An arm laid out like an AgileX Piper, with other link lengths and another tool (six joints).
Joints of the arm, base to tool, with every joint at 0 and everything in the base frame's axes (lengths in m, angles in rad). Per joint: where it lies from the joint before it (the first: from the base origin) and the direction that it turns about. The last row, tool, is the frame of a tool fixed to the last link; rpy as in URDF.
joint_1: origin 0 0 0.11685 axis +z
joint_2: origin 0 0 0 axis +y
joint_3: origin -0.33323 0 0.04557 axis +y
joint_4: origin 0.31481 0 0.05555 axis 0.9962 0 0.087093
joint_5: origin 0 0 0 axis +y
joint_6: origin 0.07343 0 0.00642 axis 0.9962 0 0.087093
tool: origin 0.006 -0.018 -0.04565 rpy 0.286 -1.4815 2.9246
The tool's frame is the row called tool.
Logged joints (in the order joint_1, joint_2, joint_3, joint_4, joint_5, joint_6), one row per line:
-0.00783 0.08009 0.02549 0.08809 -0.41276 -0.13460
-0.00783 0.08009 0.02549 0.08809 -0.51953 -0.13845
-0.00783 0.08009 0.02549 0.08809 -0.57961 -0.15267
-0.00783 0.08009 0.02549 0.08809 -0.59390 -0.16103
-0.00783 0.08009 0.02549 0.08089 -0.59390 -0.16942
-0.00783 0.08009 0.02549 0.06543 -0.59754 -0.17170
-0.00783 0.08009 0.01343 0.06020 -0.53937 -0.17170
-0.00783 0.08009 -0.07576 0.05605 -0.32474 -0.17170
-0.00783 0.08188 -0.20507 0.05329 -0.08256 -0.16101
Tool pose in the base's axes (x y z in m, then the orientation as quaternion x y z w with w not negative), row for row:
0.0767 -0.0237 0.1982 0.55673 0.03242 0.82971 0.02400
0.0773 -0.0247 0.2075 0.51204 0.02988 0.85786 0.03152
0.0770 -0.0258 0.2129 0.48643 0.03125 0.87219 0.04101
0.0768 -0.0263 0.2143 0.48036 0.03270 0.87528 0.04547
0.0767 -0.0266 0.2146 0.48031 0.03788 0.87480 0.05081
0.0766 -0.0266 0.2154 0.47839 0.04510 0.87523 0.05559
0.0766 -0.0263 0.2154 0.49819 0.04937 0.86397 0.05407
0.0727 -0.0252 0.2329 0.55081 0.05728 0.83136 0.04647
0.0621 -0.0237 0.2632 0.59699 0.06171 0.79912 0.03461
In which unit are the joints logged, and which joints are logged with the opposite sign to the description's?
The joints are logged in radians. Opposite sign: none.
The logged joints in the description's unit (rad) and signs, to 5 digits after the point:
-0.00783 0.08009 0.02549 0.08809 -0.41276 -0.13460
-0.00783 0.08009 0.02549 0.08809 -0.51953 -0.13845
-0.00783 0.08009 0.02549 0.08809 -0.57961 -0.15267
-0.00783 0.08009 0.02549 0.08809 -0.59390 -0.16103
-0.00783 0.08009 0.02549 0.08089 -0.59390 -0.16942
-0.00783 0.08009 0.02549 0.06543 -0.59754 -0.17170
-0.00783 0.08009 0.01343 0.06020 -0.53937 -0.17170
-0.00783 0.08009 -0.07576 0.05605 -0.32474 -0.17170
-0.00783 0.08188 -0.20507 0.05329 -0.08256 -0.16101

